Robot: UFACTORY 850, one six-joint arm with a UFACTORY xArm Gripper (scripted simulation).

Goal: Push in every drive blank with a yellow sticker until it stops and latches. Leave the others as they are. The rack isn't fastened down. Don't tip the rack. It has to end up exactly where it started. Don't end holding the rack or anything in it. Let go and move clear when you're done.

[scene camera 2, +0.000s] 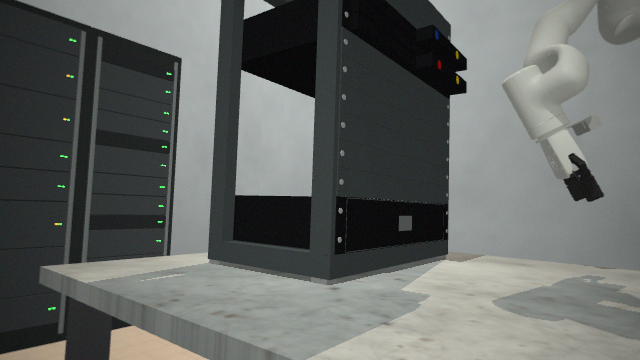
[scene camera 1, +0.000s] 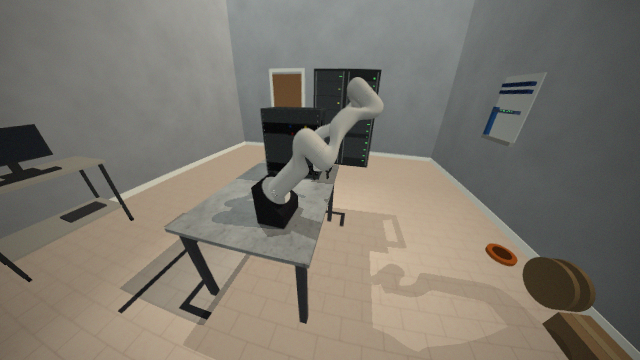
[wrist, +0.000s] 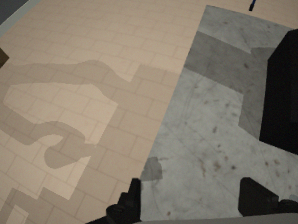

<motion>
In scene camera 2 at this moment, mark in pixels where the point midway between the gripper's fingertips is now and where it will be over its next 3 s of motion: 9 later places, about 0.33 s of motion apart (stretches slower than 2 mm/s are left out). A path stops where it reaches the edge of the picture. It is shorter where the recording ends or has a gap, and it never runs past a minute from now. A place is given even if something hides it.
The gripper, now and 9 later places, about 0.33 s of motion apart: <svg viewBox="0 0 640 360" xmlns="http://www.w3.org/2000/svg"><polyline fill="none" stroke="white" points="589,199 589,199 590,197 592,196 595,192 600,184 604,174 605,158 601,139 592,123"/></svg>
</motion>
